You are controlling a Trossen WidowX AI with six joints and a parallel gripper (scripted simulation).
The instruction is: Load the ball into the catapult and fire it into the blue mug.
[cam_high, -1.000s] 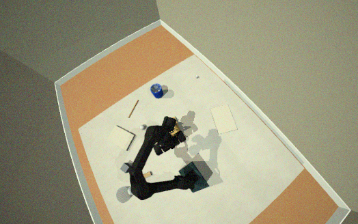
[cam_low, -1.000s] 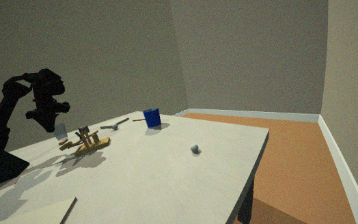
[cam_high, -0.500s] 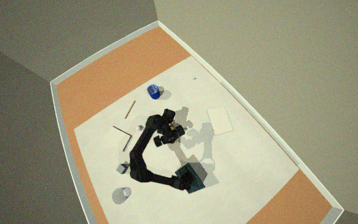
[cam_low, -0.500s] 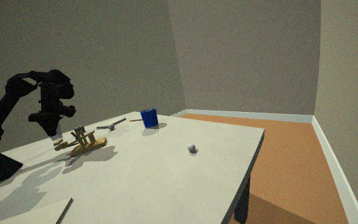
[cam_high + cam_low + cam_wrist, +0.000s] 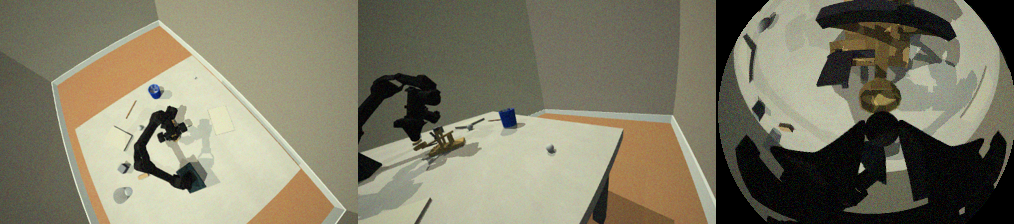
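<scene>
My gripper tip is 70 mm short of the wooden catapult and 30 mm above it. Also, from my gripper tip: white sheet (350 mm to the right, 110 mm behind, 80 mm below); then black ball (10 mm above); then wooden block (340 mm to the left, 80 mm below, 40 mm behind).
</scene>
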